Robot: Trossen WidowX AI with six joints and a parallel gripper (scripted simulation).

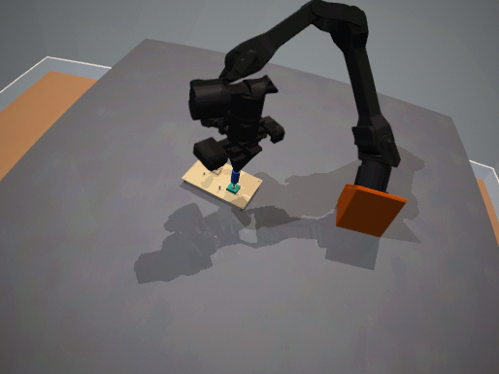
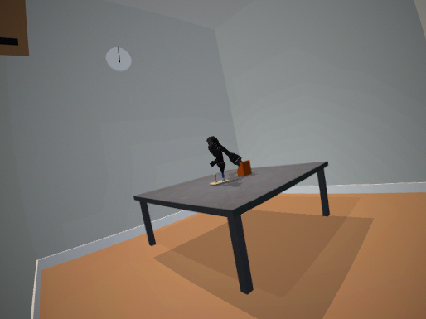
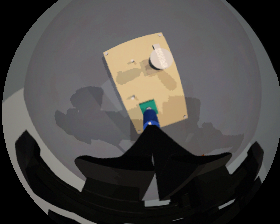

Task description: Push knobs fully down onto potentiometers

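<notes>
My gripper tip is 5 cm short of the grey knob and 5 cm to the left of it. Round my gripper tip: blue knob 1 cm below.
</notes>
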